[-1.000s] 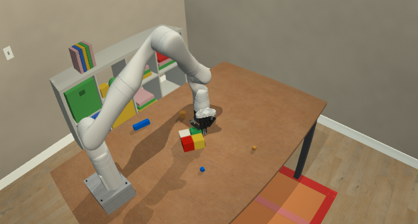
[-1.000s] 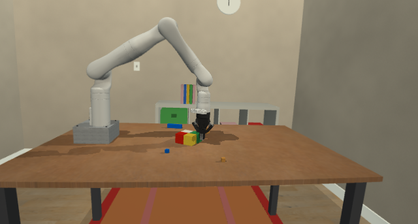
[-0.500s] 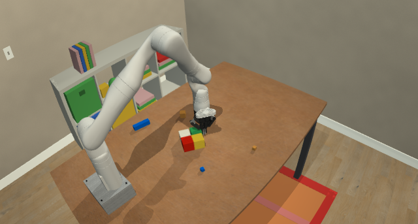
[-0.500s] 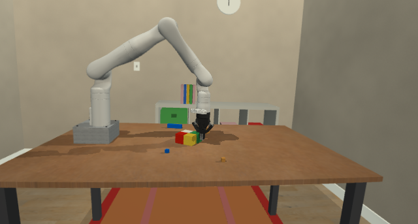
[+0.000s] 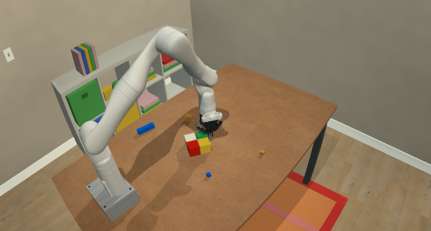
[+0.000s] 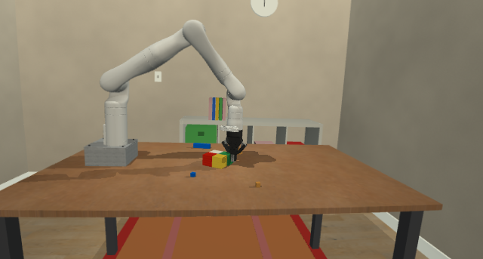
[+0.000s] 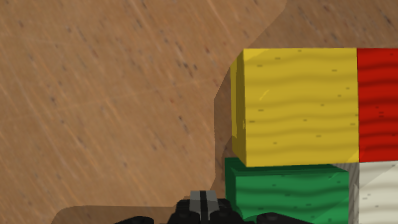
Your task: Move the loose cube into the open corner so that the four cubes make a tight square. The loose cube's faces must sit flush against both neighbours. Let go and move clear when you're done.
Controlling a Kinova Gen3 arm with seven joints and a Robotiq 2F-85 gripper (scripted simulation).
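Now: the green cube 40 mm behind my hand, 20 mm to the left of it and 10 mm below it. Also, from my hand: red cube 110 mm behind, 10 mm to the right, 10 mm below; white cube 90 mm behind, 40 mm to the left, 10 mm below; yellow cube 60 mm behind, 30 mm to the right, 10 mm below.
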